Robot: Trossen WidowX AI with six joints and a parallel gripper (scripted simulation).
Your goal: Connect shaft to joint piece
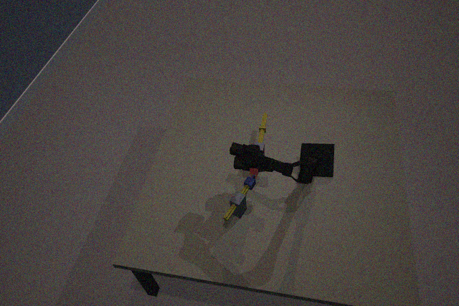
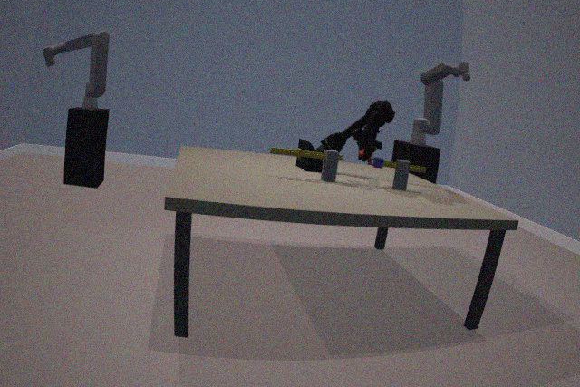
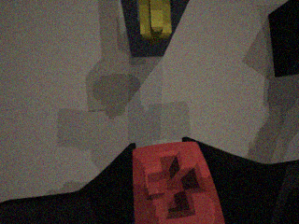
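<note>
Now: gripper tip 30 mm below the red square joint piece and 20 mm to the right of it.
</note>
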